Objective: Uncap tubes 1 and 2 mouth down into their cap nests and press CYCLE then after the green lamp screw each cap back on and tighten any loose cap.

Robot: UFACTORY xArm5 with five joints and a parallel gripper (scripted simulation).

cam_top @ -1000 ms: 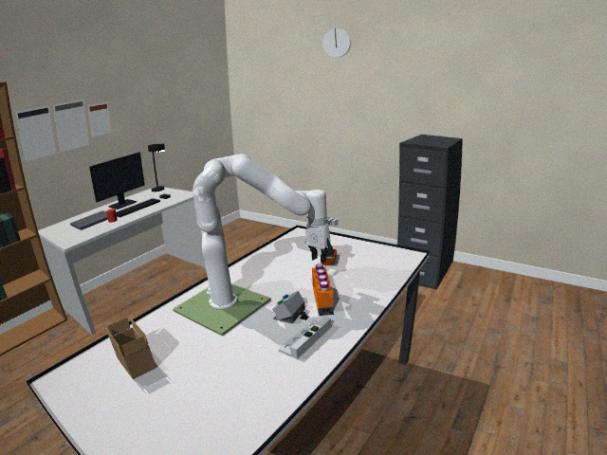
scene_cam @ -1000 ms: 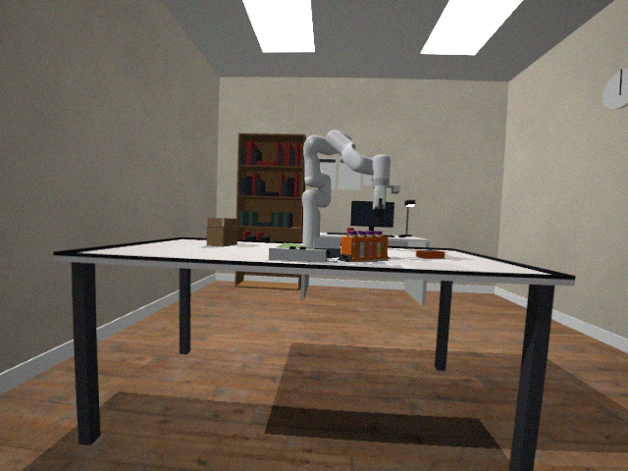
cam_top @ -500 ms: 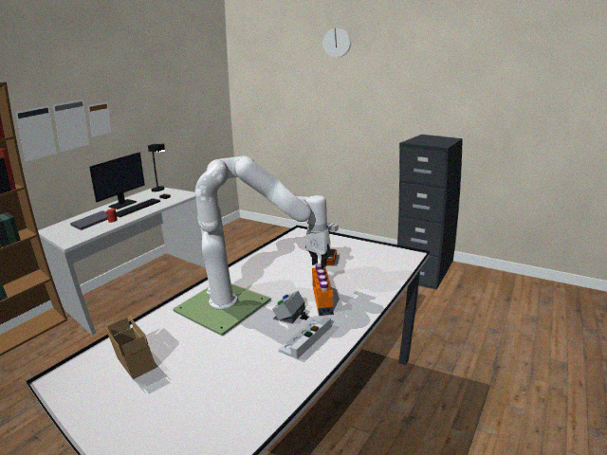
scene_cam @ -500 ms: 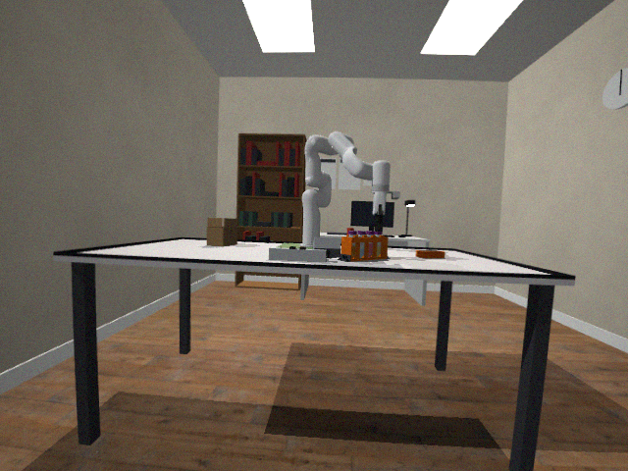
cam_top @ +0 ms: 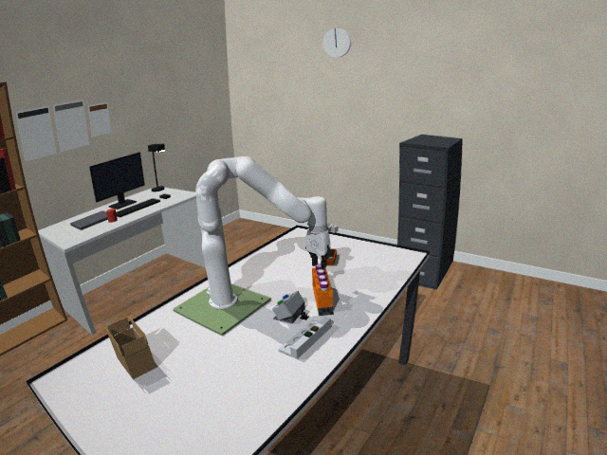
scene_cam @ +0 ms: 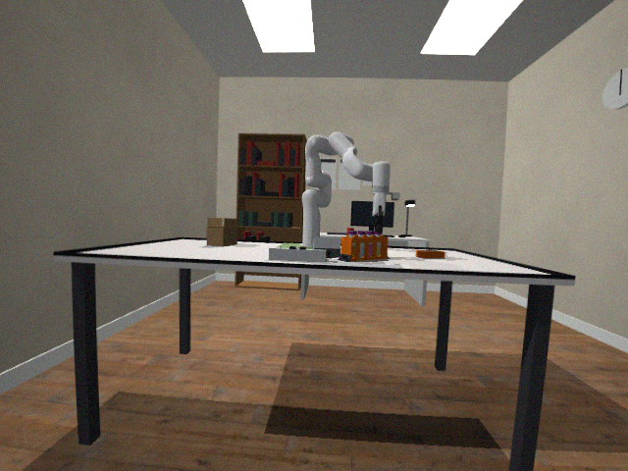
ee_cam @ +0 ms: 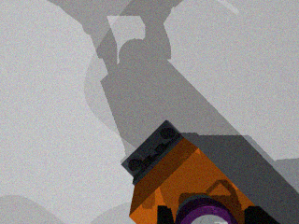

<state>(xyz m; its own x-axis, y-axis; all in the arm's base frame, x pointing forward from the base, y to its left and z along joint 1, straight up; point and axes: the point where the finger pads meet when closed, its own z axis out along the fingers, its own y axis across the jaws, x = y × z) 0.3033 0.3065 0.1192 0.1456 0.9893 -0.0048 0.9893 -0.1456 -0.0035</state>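
My hand is 20 mm above the purple cap marked 1. Round my hand: purple cap marked 2 (40 mm to the right, 30 mm ahead, 20 mm below); then cap 4 (130 mm to the right, 90 mm ahead, 20 mm below); then blue cycle key (210 mm to the right, 70 mm below, 40 mm behind).
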